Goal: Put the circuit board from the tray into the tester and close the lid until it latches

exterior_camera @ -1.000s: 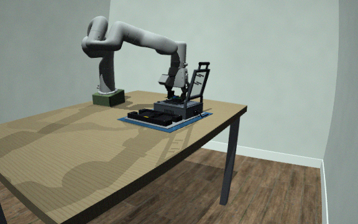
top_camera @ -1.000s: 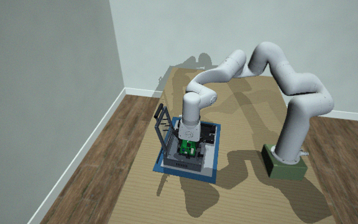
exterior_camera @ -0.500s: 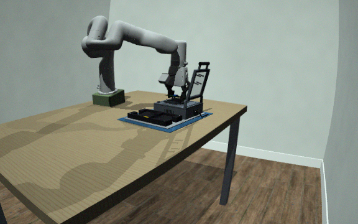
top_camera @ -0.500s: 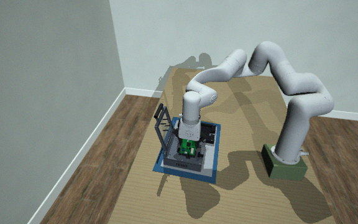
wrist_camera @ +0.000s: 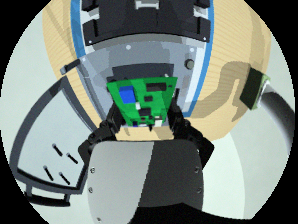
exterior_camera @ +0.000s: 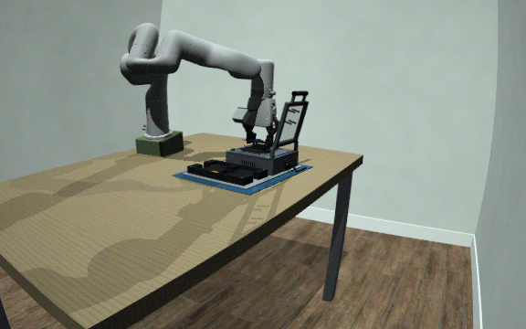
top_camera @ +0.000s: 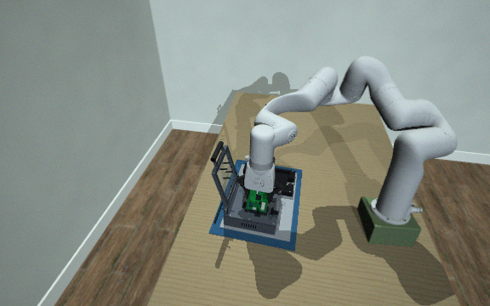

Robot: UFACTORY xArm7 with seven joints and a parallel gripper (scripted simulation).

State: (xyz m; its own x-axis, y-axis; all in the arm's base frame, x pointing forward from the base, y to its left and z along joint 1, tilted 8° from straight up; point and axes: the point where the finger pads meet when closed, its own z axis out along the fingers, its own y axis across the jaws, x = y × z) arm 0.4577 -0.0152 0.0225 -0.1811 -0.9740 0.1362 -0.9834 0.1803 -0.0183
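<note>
The green circuit board lies right at my hand. Round my hand: lid 12 cm ahead, 9 cm above, 2 cm to the right; then tester plate 2 cm below, 1 cm ahead.
</note>
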